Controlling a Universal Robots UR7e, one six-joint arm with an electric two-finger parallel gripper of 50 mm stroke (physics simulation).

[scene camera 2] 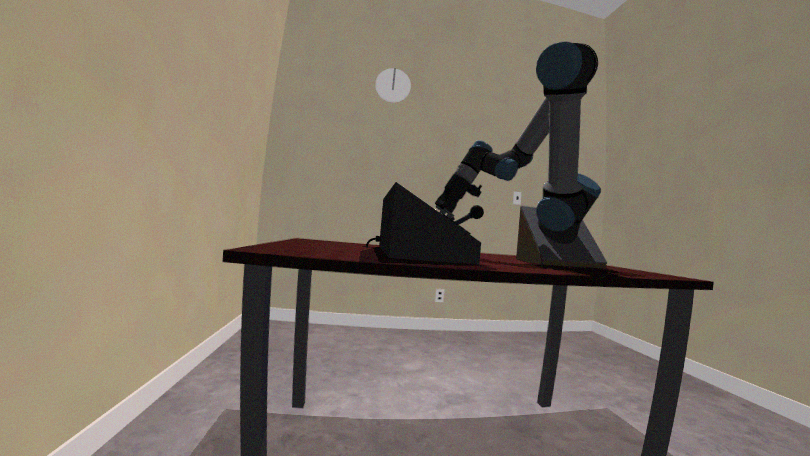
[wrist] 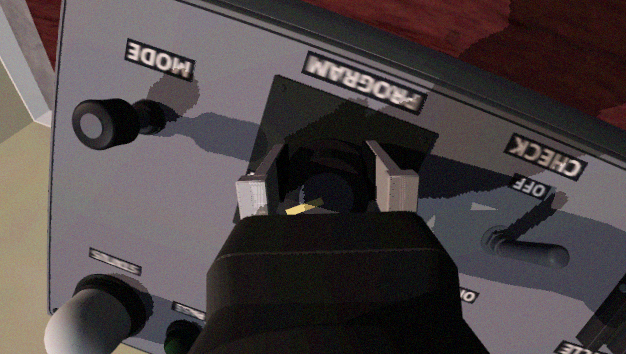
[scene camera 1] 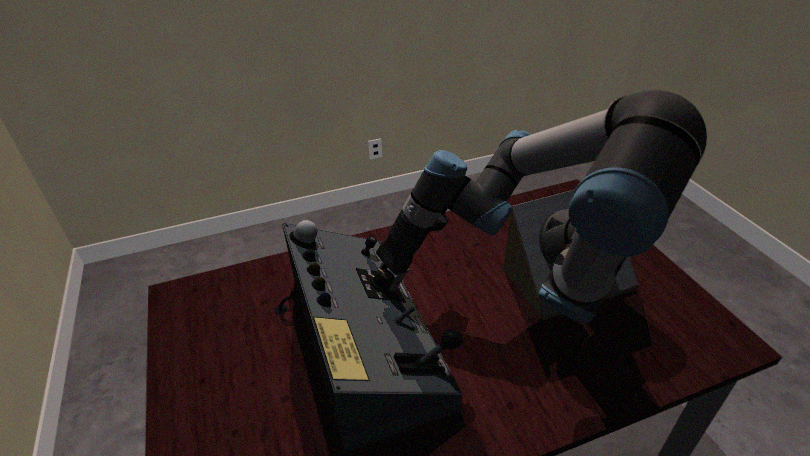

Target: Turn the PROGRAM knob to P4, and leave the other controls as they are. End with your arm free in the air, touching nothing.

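Places are measured from the arm's base along level axes (x ahead, y right, z down), in metres.
Where they show: gripper, between the fingertips: (wrist: 325, 160) (scene camera 1: 386, 281); arm's base, origin of its link: (scene camera 1: 567, 240).
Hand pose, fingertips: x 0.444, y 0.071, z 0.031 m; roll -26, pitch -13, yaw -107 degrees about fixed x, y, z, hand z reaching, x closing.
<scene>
Things, the pixels of their centre, and the offset from my fingertips. "spot": a spot on its surface instead.
- PROGRAM knob, middle of its body: (wrist: 326, 199) dx +0.000, dy -0.006, dz -0.028 m
- dark square plate, middle of its body: (wrist: 327, 180) (scene camera 1: 380, 284) dx +0.016, dy -0.006, dz +0.000 m
- black MODE control, middle of its body: (wrist: 132, 119) (scene camera 1: 367, 248) dx +0.006, dy +0.114, dz -0.013 m
- CHECK toggle, middle of its body: (wrist: 526, 251) (scene camera 1: 405, 313) dx -0.001, dy -0.126, dz -0.018 m
- ball-ended lever, middle of its body: (scene camera 1: 451, 339) (scene camera 2: 476, 212) dx -0.050, dy -0.247, dz -0.048 m
- white STATUS dome, a spot on its surface: (wrist: 82, 325) spot: dx +0.120, dy +0.120, dz -0.103 m
- yellow card, middle of its body: (scene camera 1: 340, 347) dx +0.162, dy -0.208, dz -0.080 m
The PROGRAM knob (wrist: 327, 190), round and black with a yellow pointer mark, sits on a dark square plate (wrist: 295, 100) on the sloped grey console (scene camera 1: 354, 308) (scene camera 2: 425, 237). My gripper (scene camera 1: 386, 275) (scene camera 2: 445, 211) (wrist: 325, 160) is shut on the knob, with one pale finger on either side of it. The pointer mark aims to the lower left in the wrist view. The plate's position labels are hidden behind the gripper there and too small to read in scene camera 1, so I cannot tell which position the knob is at.
The black MODE control (wrist: 105, 124) stands at one side of the knob, the CHECK toggle (wrist: 535, 251) at the other. A ball-ended lever (scene camera 1: 451, 338) (scene camera 2: 476, 211) sticks up farther along. A white STATUS dome (scene camera 1: 306, 232) (wrist: 82, 325) and a yellow card (scene camera 1: 341, 348) are on the console.
</scene>
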